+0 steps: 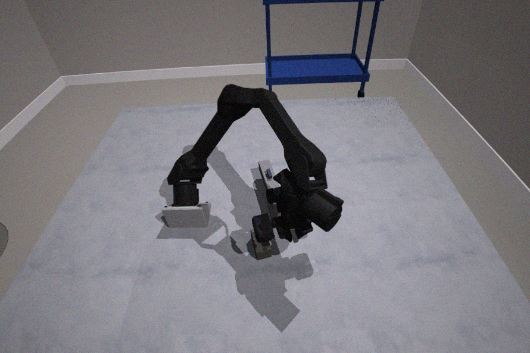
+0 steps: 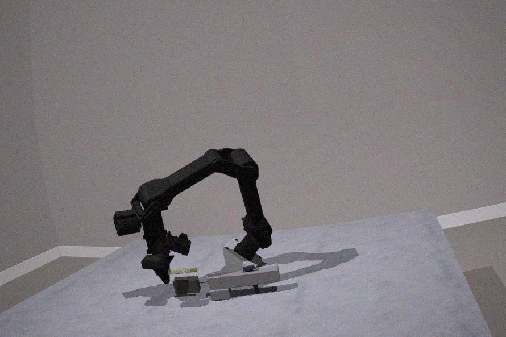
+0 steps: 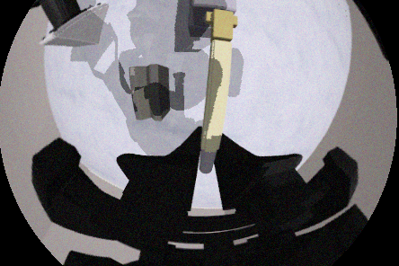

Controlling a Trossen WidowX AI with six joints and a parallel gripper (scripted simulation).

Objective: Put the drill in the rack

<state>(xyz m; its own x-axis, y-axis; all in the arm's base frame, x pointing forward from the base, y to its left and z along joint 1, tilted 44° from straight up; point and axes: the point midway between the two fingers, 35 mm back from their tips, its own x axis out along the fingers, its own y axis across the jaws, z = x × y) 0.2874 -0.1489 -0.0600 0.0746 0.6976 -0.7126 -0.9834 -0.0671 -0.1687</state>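
Now: gripper tip 10 mm past the drill, 40 mm to the right of it and 30 mm below it. The rest, counted from my gripper tip: blue key 40 mm behind, 220 mm to the left; grey housing block 40 mm behind, 200 mm to the left, 10 mm below; rack 80 mm behind, 20 mm to the left, 40 mm below.
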